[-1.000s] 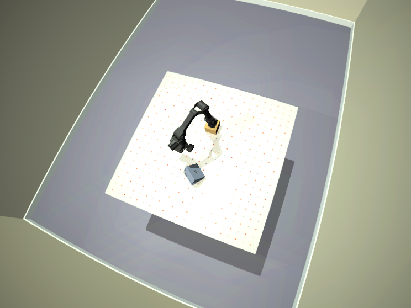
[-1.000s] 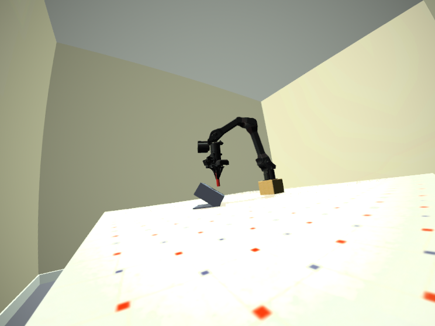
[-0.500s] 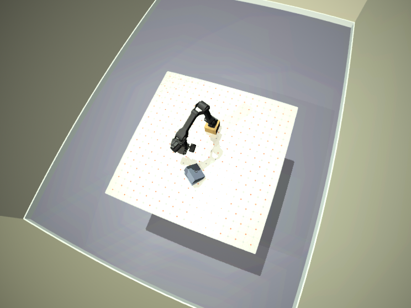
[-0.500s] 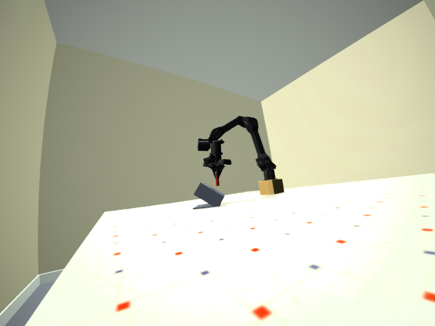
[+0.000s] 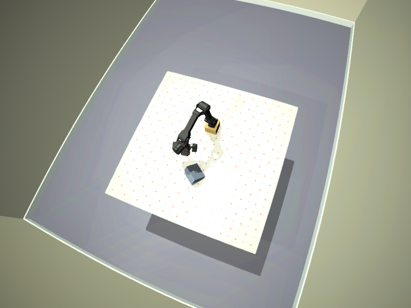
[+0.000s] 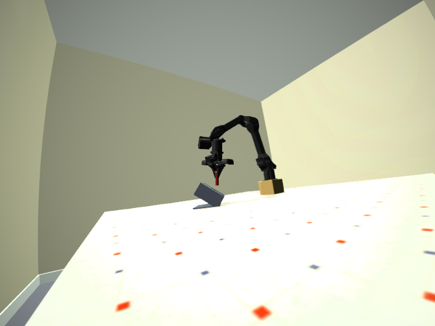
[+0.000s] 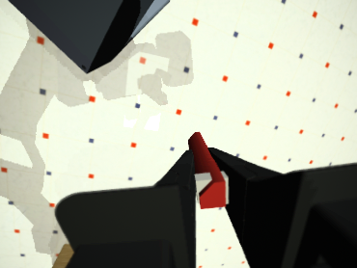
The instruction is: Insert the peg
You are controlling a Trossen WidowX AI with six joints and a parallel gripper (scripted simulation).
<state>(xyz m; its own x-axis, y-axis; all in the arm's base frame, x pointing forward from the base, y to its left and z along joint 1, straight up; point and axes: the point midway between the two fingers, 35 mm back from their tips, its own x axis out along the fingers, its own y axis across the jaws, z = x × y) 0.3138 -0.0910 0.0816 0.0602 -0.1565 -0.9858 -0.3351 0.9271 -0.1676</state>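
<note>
My gripper tip is 13 cm to the right of the sloped panel, 12 cm short of it and 8 cm above it. The rest, counted from my gripper tip: peg (2 cm above).
</note>
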